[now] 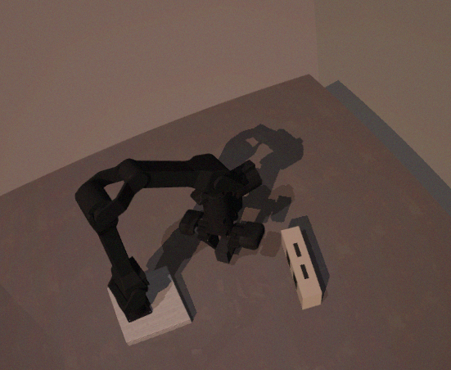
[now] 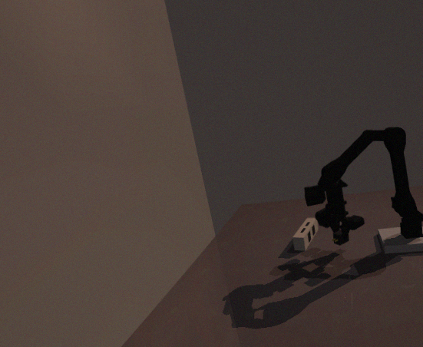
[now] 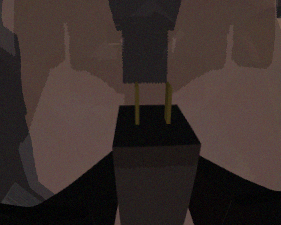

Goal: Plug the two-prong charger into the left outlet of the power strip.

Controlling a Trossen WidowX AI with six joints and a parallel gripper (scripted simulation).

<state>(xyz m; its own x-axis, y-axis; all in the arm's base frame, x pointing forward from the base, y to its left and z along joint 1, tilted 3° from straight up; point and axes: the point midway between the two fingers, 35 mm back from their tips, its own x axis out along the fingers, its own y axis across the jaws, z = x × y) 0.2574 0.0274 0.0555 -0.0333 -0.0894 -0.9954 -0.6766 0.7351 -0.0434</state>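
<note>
The dark charger lies 1 cm to the left of my gripper tip, 1 cm ahead of it and 1 cm above it.
</note>
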